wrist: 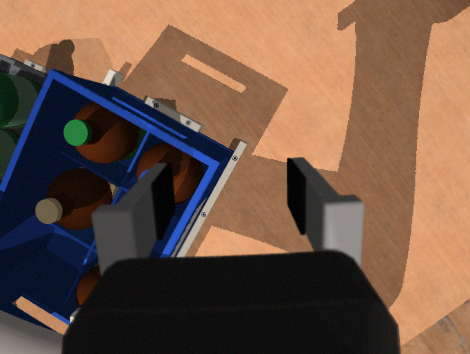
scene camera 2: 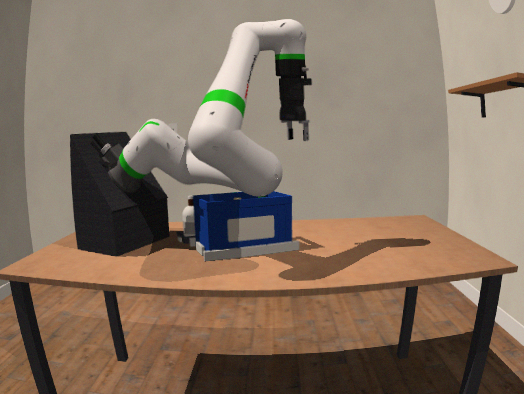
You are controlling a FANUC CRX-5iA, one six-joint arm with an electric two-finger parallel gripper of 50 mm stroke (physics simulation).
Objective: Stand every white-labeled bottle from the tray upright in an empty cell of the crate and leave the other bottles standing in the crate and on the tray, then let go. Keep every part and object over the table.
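Places are measured from the arm's base along level axes (x ahead, y left, z up), in millimetres.
Where they show: gripper, fingertip midpoint: (wrist: 230, 184) (scene camera 2: 298, 140); arm's base at its link origin: (scene camera 2: 123, 176).
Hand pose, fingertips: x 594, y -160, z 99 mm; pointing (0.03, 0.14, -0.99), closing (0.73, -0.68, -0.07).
Each offset is from my fingertips to the top centre of the thing. "pt": to the spot under its first point. Level surfaces: height alone.
The blue crate {206 mm back, 135 mm left, 173 mm down} (scene camera 2: 284, 220) (wrist: 212, 162) stands on the table. In the wrist view it holds brown bottles: one with a green cap {103 mm back, 136 mm left, 186 mm down} (wrist: 77, 132), one with a tan cap {186 mm back, 107 mm left, 186 mm down} (wrist: 49, 210), one {83 mm back, 47 mm left, 186 mm down} (wrist: 187, 175) partly behind the left finger, and part of another {252 mm back, 2 mm left, 186 mm down} (wrist: 87, 287) beside the gripper body. Greenish bottles {pt 162 mm back, 255 mm left, 255 mm down} (wrist: 7, 100) show at the left edge, outside the crate; their labels cannot be read. A bottle with a whitish body {347 mm back, 228 mm left, 189 mm down} (scene camera 2: 188, 217) and brown neck stands left of the crate; the tray is mostly hidden. My gripper (scene camera 2: 298, 136) (wrist: 230, 184) is open and empty, high above the crate's right side.
Light grey rails {pt 160 mm back, 36 mm right, 333 mm down} (scene camera 2: 250, 251) (wrist: 203, 214) run along the crate's base. The black robot stand (scene camera 2: 100, 200) is at the left of the table {349 mm down} (scene camera 2: 375, 260). The arm's elbow hangs low, right over the crate in the scene view. A wall shelf (scene camera 2: 492, 85) is at the right.
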